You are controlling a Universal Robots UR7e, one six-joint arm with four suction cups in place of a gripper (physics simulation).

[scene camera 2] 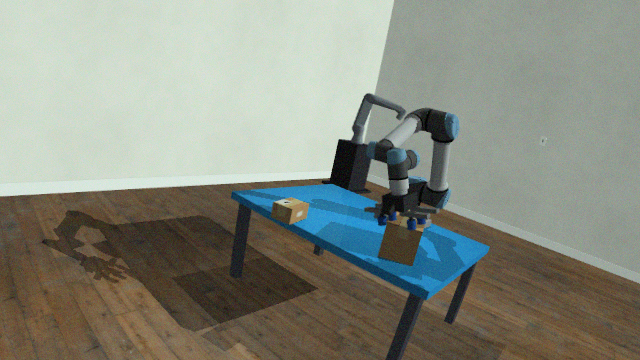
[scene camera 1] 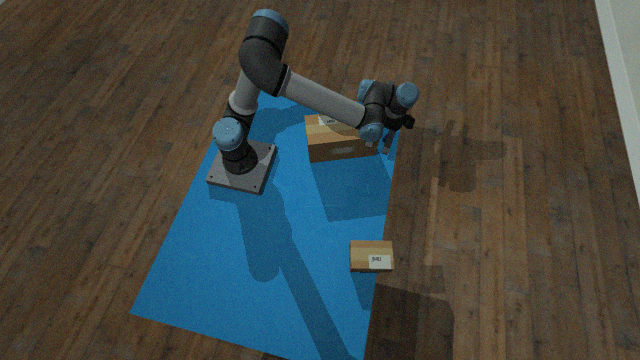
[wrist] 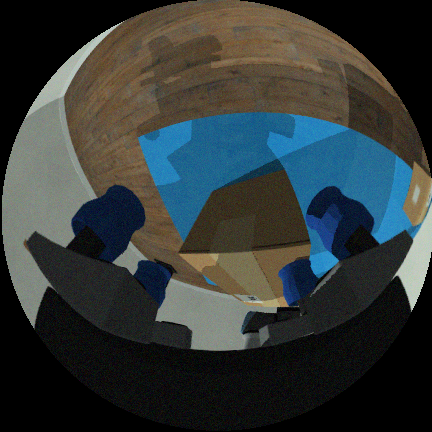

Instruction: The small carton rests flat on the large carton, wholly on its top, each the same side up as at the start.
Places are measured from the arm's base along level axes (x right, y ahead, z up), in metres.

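Where they show: end effector, tool point: (scene camera 2: 401, 223) (wrist: 225, 250); arm's base, origin of the base link: (scene camera 1: 240, 159).
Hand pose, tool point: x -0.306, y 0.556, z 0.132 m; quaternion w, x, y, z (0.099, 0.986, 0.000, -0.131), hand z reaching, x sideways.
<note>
Each offset is from my tool point to the centre of the thing. Level surfaces: height alone.
The large carton {dx +0.067, dy -0.165, dz -0.092 m} (scene camera 1: 327, 137) (scene camera 2: 400, 245) (wrist: 255, 215) is brown, with a label on its top, and stands on the blue table near its far end in scene camera 1. The small carton {dx +0.527, dy +0.106, dz -0.132 m} (scene camera 1: 365, 250) (scene camera 2: 290, 211) (wrist: 418, 195) is brown with a white label on top. It stands apart on the table at the long edge, and part of it shows at the right rim of the wrist view. My gripper (scene camera 1: 384, 143) (scene camera 2: 402, 221) is open, with no carton on its four blue cups. It is at the outer end of the large carton, around the height of its top. Whether a cup touches is unclear.
The blue table {dz -0.169 m} (scene camera 1: 200, 260) (scene camera 2: 465, 250) (wrist: 220, 130) carries my arm's base plate (scene camera 1: 225, 181) beside the large carton. A grey arm (scene camera 2: 361, 112) on a black pedestal (scene camera 2: 345, 162) stands beyond the table. Shadows lie over the table and the wooden floor (scene camera 1: 500, 225).
</note>
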